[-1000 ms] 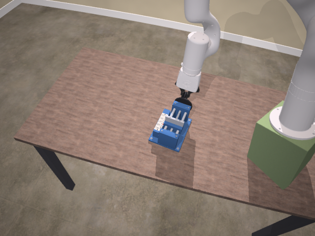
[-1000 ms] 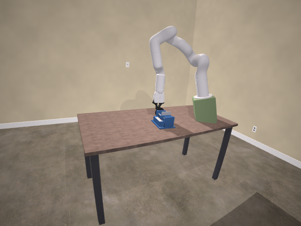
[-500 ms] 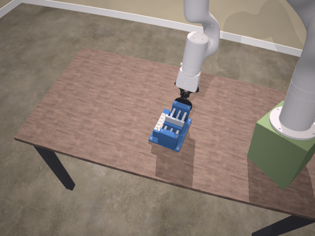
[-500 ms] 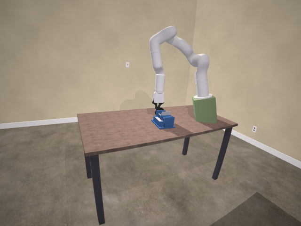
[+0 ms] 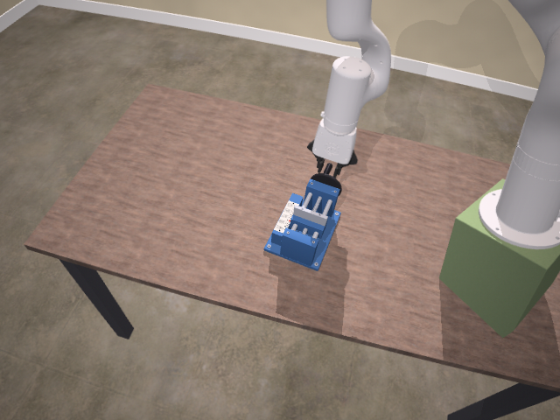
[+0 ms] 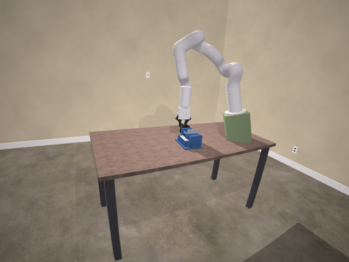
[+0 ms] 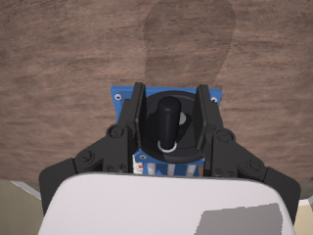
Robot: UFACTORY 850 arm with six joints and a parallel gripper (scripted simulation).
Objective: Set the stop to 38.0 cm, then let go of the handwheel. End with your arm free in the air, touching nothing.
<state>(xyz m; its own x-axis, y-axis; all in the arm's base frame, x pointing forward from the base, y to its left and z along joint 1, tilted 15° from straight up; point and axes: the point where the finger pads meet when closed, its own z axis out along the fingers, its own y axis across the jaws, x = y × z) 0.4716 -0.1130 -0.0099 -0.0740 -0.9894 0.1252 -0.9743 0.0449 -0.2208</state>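
Now: the black handwheel 20 mm to the left of my hand and 10 mm below it. Round my hand: grey stop block (20 mm ahead, 180 mm to the left, 20 mm below).
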